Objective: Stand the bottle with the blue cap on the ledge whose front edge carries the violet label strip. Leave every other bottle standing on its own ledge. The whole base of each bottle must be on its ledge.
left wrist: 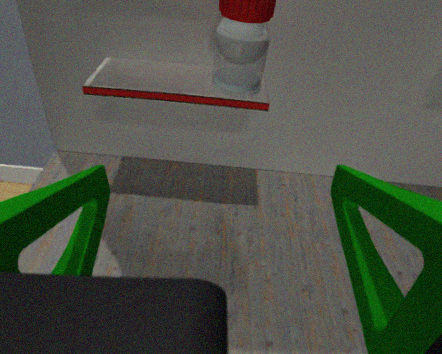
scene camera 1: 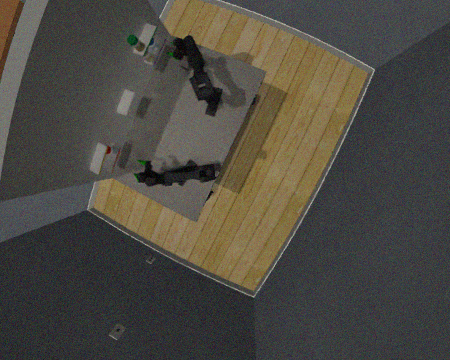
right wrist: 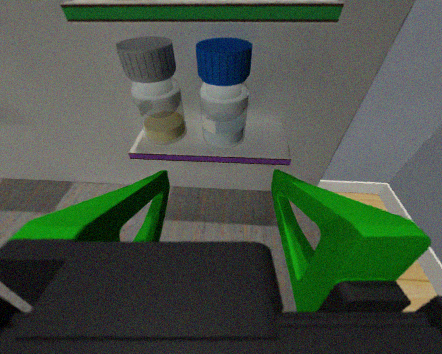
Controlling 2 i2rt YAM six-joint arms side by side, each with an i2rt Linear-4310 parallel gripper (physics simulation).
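Places are measured from the left arm's base along level axes (x right, y up, z back), in metres.
Pixels of known places: left gripper, fingertip midpoint: (left wrist: pixel 220 178) (scene camera 1: pixel 135 166); right gripper, fingertip midpoint: (scene camera 1: pixel 169 48) (right wrist: pixel 220 178); right arm's base at its link origin: (scene camera 1: pixel 213 101).
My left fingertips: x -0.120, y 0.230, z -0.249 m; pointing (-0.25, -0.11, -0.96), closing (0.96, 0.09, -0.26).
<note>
Behind a point stands the place of what it marks.
The blue-capped bottle (right wrist: pixel 224 62) {y 0.258, x 0.582, z -0.638 m} (scene camera 1: pixel 152 42) {y 0.251, x 0.576, z -0.637 m} stands upright on the ledge with the violet strip (right wrist: pixel 267 145) {y 0.160, x 0.633, z -0.659 m}, its base inside the front edge as far as the right wrist view shows. A grey-capped bottle (right wrist: pixel 149 60) {y 0.257, x 0.512, z -0.627 m} stands to its left on the same ledge. My right gripper (right wrist: pixel 220 178) {y 0.221, x 0.610, z -0.534 m} (scene camera 1: pixel 173 48) {y 0.221, x 0.610, z -0.534 m} is open and empty, back from and in front of that ledge. My left gripper (left wrist: pixel 220 178) {y 0.230, x -0.120, z -0.250 m} (scene camera 1: pixel 139 169) {y 0.230, x -0.120, z -0.250 m} is open and empty, in front of the ledge with the red strip (left wrist: pixel 150 77) {y 0.160, x -0.251, z -0.461 m}, where a red-capped bottle (left wrist: pixel 241 55) {y 0.205, x -0.151, z -0.458 m} (scene camera 1: pixel 108 149) {y 0.263, x -0.140, z -0.467 m} stands near the right end.
A ledge with a green strip (right wrist: pixel 205 13) (scene camera 1: pixel 149 33) {y 0.299, x 0.603, z -0.655 m} is above the violet-strip ledge. A green-capped bottle (scene camera 1: pixel 132 40) {y 0.404, x 0.498, z -0.634 m} shows beside it. Further white ledges are at the middle (scene camera 1: pixel 126 102) {y 0.230, x 0.172, z -0.557 m} and lower part (scene camera 1: pixel 100 158) {y 0.300, x -0.208, z -0.461 m} of the wall in the scene view.
</note>
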